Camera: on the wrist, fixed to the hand. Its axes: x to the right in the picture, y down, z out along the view.
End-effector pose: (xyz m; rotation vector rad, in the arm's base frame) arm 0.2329 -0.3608 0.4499 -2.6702 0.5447 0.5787
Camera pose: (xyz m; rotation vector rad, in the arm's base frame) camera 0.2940 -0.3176 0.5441 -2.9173 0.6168 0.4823
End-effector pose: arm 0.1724 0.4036 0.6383 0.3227 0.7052 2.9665
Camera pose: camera 0.1602 0.4457 0.5263 0.1151 0.4034 3.0933
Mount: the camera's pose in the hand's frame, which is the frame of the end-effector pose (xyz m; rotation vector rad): -0.0038 -0.0879 -0.0820 -0.2055 0.1427 0.0453
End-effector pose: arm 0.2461 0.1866 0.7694 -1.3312 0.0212 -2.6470
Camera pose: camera 0.1695 0.2682 0.7254 -1.1776 0.3467 -2.7561
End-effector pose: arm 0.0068 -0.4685 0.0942 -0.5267 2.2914 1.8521
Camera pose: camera 0.0504 -0.5628 0.0336 0.6493 -2.1919 -2.1178
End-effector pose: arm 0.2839 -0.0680 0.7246 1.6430 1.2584 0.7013
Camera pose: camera 0.1760 -0.0404 0.6793 1.4778 1.2081 0.9577
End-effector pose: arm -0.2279 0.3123 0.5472 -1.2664 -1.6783 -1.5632
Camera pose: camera -0.3212 0.2418 0.5190 -1.2499 -1.4210 -1.7903
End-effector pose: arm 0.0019 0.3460 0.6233 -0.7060 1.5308 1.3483
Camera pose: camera 0.0584 0.2466 0.5859 -0.9171 1.5407 1.5321
